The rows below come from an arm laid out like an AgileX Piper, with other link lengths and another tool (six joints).
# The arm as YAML. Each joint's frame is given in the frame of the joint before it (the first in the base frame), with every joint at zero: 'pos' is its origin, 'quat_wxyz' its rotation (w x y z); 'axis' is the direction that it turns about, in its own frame. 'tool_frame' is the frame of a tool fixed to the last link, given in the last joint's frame.
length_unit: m
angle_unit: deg
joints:
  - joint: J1
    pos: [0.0, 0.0, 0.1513]
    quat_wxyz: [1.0, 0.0, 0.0, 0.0]
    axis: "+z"
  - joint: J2
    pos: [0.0, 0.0, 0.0]
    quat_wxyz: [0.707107, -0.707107, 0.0, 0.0]
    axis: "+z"
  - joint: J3
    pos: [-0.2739, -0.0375, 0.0]
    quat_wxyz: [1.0, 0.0, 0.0, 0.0]
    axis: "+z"
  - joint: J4
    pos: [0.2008, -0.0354, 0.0]
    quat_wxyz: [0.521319, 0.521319, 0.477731, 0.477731]
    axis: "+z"
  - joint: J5
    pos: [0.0, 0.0, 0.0]
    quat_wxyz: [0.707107, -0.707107, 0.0, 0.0]
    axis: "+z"
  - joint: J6
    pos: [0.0, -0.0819, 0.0]
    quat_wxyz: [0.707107, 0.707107, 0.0, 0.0]
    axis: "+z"
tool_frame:
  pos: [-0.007, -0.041, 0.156]
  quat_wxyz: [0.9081, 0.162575, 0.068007, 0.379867]
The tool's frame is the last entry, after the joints.
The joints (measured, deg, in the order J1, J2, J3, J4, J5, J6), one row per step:
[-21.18, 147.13, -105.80, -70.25, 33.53, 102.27]
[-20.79, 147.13, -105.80, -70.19, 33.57, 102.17]
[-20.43, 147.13, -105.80, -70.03, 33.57, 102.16]
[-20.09, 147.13, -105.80, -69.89, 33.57, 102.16]
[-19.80, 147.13, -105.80, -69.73, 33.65, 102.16]
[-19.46, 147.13, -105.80, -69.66, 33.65, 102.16]
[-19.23, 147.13, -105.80, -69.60, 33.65, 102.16]
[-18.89, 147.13, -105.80, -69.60, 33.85, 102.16]
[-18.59, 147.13, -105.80, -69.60, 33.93, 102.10]
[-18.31, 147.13, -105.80, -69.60, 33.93, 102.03]
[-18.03, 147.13, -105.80, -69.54, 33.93, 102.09]
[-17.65, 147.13, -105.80, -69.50, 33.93, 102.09]
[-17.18, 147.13, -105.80, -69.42, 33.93, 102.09]
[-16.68, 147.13, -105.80, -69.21, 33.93, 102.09]
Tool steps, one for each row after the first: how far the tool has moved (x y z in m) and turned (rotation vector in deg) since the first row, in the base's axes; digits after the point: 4 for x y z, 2 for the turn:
[0.0021, 0.0030, 0.0000, 0.00, 0.07, 0.39]
[0.0040, 0.0060, -0.0004, 0.11, 0.03, 0.66]
[0.0058, 0.0089, -0.0007, 0.22, -0.01, 0.92]
[0.0070, 0.0112, -0.0010, 0.31, -0.01, 1.05]
[0.0088, 0.0140, -0.0011, 0.36, -0.03, 1.35]
[0.0100, 0.0159, -0.0013, 0.41, -0.04, 1.55]
[0.0112, 0.0182, -0.0011, 0.32, 0.06, 1.73]
[0.0126, 0.0204, -0.0010, 0.27, 0.14, 2.01]
[0.0141, 0.0226, -0.0009, 0.25, 0.19, 2.34]
[0.0156, 0.0249, -0.0011, 0.31, 0.13, 2.54]
[0.0176, 0.0280, -0.0012, 0.34, 0.12, 2.90]
[0.0200, 0.0319, -0.0014, 0.40, 0.11, 3.32]
[0.0224, 0.0362, -0.0018, 0.56, 0.05, 3.70]

